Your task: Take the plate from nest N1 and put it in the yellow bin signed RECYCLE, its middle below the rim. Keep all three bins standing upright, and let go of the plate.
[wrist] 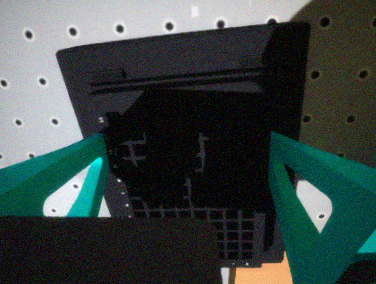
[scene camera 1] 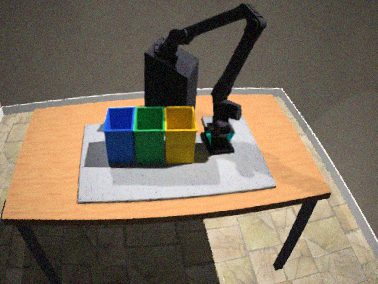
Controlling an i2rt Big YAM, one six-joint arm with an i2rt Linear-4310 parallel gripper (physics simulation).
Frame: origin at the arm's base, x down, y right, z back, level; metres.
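Seen in the pictures: gripper, fingertip midpoint: (wrist: 187, 141) (scene camera 1: 219, 144); arm's base at its link origin: (scene camera 1: 164, 53).
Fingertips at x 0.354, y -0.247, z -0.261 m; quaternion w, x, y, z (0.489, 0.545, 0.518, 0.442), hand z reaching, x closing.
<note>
Pixels of each thing's top centre, then the offset from my fingertips to it. "*": a spot on its surface instead. Level surfaces: height alone.
- black plate at a spot on its surface: (wrist: 240, 235) * dx -0.012, dy +0.034, dz +0.056 m
- black nest at a spot on its surface: (wrist: 85, 62) (scene camera 1: 231, 149) * dx +0.004, dy -0.051, dz -0.039 m
- yellow bin at its top centre: (scene camera 1: 180, 118) dx -0.164, dy +0.189, dz -0.021 m
- green bin at its top centre: (scene camera 1: 149, 118) dx -0.164, dy +0.320, dz -0.017 m
- blue bin at its top centre: (scene camera 1: 119, 118) dx -0.164, dy +0.451, dz -0.010 m
- grey perforated board at its surface level: dx +0.015 m
- wooden table at its surface level: dx +0.028 m
The black plate (wrist: 240, 235) with a grid of wells lies in the black nest (scene camera 1: 227, 150) (wrist: 85, 62), mostly in the arm's shadow. My gripper (scene camera 1: 219, 138) (wrist: 187, 141) points down over the nest, its teal fingers on either side of the plate and against its long sides; it is shut on the plate. In the scene view the gripper hides most of the plate. The yellow bin (scene camera 1: 180, 146) stands upright to the left of the nest in the scene view; its sign is not readable.
The green bin (scene camera 1: 150, 146) and blue bin (scene camera 1: 121, 146) stand upright in a row beside the yellow one. They stand on a grey perforated board (scene camera 1: 150, 187) on the wooden table (scene camera 1: 50, 165). The arm's dark base block (scene camera 1: 167, 80) is behind the bins.
</note>
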